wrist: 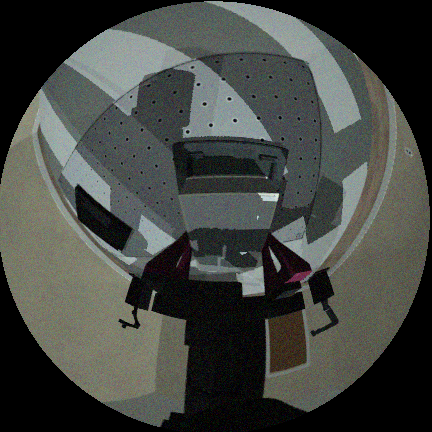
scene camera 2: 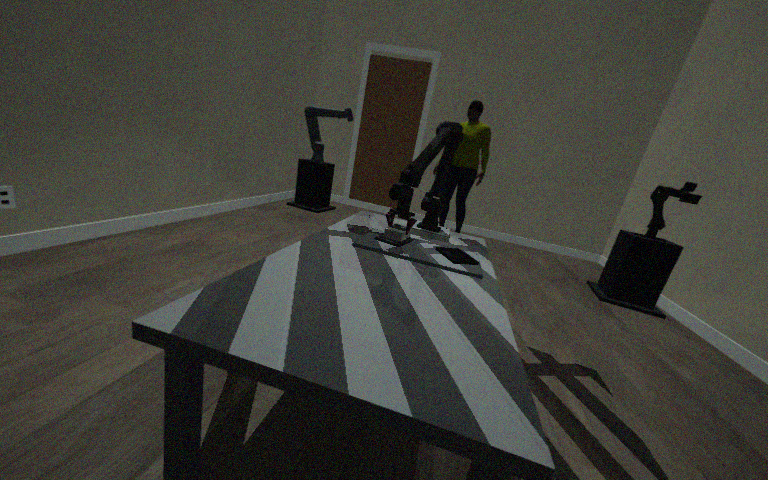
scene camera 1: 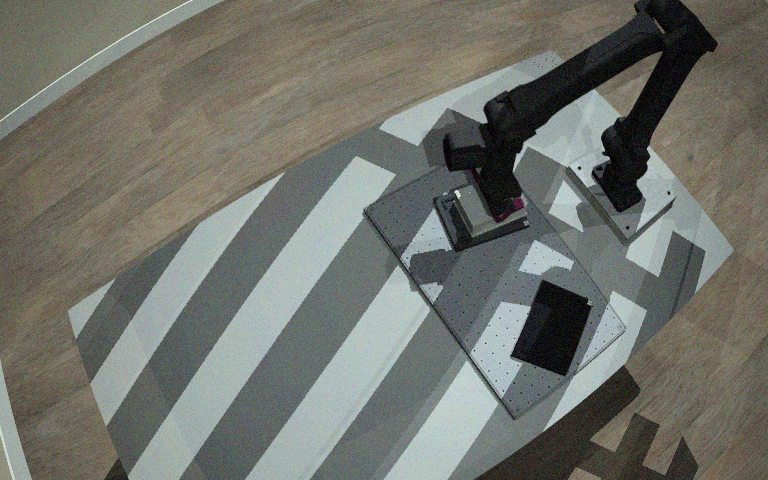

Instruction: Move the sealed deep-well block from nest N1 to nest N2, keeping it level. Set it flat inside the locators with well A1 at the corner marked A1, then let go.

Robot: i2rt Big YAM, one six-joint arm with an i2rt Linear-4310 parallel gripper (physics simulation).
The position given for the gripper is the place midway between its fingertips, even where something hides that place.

Note:
The gripper (scene camera 1: 490,203) grips a deep-well block (scene camera 1: 469,201).
The deep-well block shows as well in the wrist view (wrist: 227,217). The gripper is seen too in the wrist view (wrist: 227,230).

